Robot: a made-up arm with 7 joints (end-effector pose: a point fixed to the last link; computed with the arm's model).
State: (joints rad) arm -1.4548 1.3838 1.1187 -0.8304 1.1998 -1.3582 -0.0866
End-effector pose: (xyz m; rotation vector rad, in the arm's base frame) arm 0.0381 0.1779 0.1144 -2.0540 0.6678 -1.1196
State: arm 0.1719 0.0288 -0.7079 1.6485 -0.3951 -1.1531 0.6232
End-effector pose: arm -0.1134 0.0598 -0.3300 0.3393 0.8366 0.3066
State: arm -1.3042 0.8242 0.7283 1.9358 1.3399 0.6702 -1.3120
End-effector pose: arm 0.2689 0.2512 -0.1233 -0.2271 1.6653 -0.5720
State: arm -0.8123 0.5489 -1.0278 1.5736 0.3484 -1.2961 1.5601
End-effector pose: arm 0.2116 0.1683 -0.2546 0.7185 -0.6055 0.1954
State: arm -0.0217 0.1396 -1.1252 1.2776 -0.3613 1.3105 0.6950
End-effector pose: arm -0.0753 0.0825 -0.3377 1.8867 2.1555 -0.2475
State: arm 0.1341 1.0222 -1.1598 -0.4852 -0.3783 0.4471 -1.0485
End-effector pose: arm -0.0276 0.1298 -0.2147 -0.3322 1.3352 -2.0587
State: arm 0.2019 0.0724 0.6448 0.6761 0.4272 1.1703 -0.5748
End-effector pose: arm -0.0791 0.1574 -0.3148 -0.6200 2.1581 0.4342
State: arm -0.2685 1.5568 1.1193 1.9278 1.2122 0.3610 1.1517
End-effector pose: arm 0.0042 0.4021 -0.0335 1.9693 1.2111 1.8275
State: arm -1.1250 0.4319 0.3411 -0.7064 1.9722 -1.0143 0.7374
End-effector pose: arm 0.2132 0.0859 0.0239 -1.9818 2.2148 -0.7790
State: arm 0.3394 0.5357 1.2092 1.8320 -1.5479 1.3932 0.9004
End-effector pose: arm -0.1612 0.2062 -0.2522 2.1497 -1.5449 -1.2682
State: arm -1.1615 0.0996 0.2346 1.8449 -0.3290 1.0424 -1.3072
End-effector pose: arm 0.2491 0.0311 -0.2392 -1.5759 1.4597 -0.8789
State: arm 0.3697 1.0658 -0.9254 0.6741 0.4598 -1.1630 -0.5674
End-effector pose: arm -0.0977 0.2521 -0.2207 0.2778 0.8067 -2.1342
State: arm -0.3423 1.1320 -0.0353 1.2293 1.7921 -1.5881 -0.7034
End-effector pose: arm 0.0920 0.3339 -0.1630 0.9841 1.2225 -2.3769
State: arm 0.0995 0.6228 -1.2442 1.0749 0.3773 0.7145 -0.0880
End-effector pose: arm -0.0861 0.2158 -0.3074 1.8098 1.9650 -0.9502
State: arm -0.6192 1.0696 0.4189 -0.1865 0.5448 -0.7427 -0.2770
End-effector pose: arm 0.1871 0.2158 0.0142 1.8611 -1.0282 -0.1919
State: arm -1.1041 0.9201 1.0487 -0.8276 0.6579 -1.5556 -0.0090
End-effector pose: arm 0.1064 0.1720 0.0435 -1.9657 1.7724 -0.3751
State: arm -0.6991 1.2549 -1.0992 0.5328 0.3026 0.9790 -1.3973
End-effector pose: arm 0.1928 0.2913 -0.1441 0.7693 2.2376 -0.3147
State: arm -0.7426 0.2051 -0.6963 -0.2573 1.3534 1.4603 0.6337
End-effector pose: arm 0.2113 -0.0004 -0.1328 1.2064 -0.3416 1.2279
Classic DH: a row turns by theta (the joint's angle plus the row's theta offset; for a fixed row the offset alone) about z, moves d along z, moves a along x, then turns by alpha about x. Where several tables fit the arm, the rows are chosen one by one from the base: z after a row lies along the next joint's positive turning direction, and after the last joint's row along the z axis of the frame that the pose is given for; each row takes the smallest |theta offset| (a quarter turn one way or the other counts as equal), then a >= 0, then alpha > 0; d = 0 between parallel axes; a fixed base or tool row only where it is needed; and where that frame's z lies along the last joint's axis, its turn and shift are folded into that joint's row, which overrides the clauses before.
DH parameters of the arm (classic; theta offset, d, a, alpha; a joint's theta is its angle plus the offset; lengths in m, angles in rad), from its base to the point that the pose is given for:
base (fixed): -0.071 0 0 -1.3004
joint 1: -1.3111 0.0527 -0.0192 -1.5708
joint 2: 1.2915 -0.0001 -0.006 1.5708
joint 3: 1.5708 -0.2177 0.0231 -1.5708
joint 4: 1.5708 0.0012 0.0062 1.5708
joint 5: 0 0.1125 0 -1.5708
joint 6: -1.5708 0 0.03 1.5708
joint 7: 0 0 0 0

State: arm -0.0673 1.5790 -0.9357 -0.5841 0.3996 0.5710 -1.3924
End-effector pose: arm 0.0763 0.2144 -0.1290 1.1719 1.8372 -1.7810
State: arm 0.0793 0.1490 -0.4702 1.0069 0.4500 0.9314 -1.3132
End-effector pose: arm -0.0492 0.0932 -0.3478 -0.4660 2.5014 -0.9624
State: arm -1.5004 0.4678 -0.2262 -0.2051 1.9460 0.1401 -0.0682
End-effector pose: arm 0.2564 0.0213 0.0962 1.8721 -1.2231 1.2829
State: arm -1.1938 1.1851 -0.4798 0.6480 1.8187 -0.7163 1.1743
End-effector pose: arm 0.2894 0.2443 -0.0036 2.3198 -1.4339 -0.4321
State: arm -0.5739 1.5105 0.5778 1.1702 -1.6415 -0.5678 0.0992
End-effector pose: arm 0.0996 0.3954 0.0486 -0.4707 -1.2121 1.2200
